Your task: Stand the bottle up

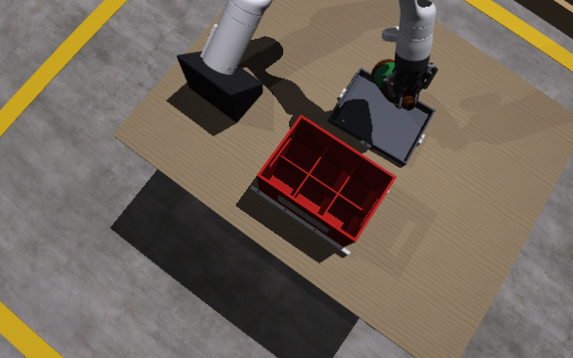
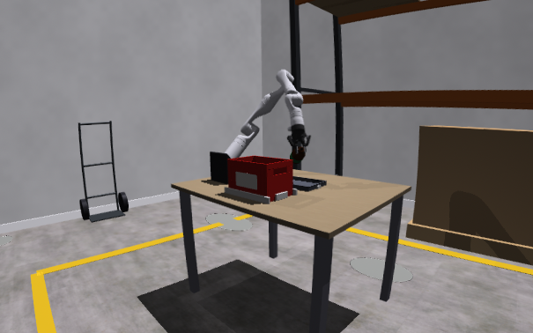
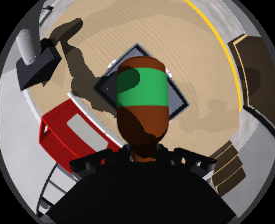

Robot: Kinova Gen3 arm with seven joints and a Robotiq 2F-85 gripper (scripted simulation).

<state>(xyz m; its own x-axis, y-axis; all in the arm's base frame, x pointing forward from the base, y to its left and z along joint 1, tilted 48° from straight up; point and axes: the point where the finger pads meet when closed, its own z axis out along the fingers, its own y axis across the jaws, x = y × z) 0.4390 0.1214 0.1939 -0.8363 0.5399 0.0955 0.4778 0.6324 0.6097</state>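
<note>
The bottle is 4 cm behind my hand, 2 cm to the left of it and 2 cm below it. The rest, counted from my hand: tray 3 cm behind, 2 cm to the left, 19 cm below; red crate 1 cm behind, 27 cm to the right, 12 cm below.
</note>
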